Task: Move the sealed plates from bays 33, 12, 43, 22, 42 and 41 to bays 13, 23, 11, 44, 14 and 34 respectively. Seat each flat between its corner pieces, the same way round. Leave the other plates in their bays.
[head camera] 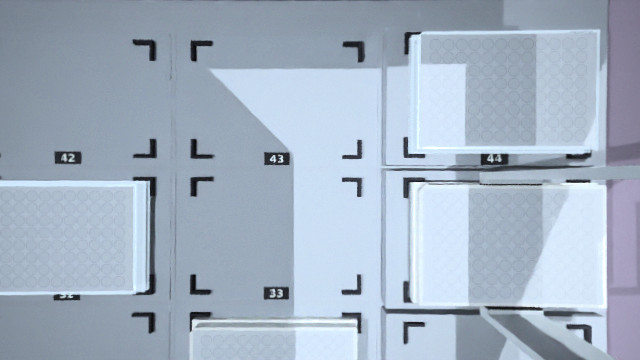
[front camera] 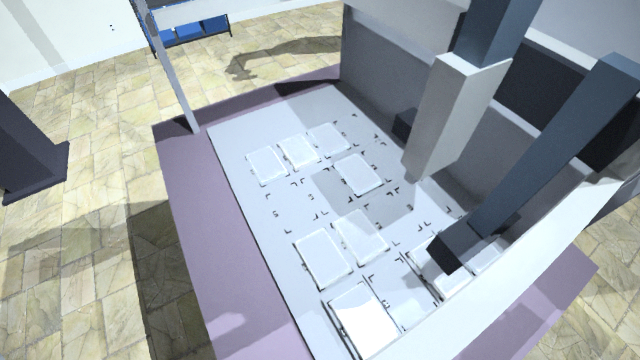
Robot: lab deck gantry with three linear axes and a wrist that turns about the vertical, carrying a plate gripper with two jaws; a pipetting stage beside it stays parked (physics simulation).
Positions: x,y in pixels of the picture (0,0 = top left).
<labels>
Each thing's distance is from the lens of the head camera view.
bay 33 (head camera: 244,230): 0.25 m
bay 34 (head camera: 396,211): 0.23 m
</labels>
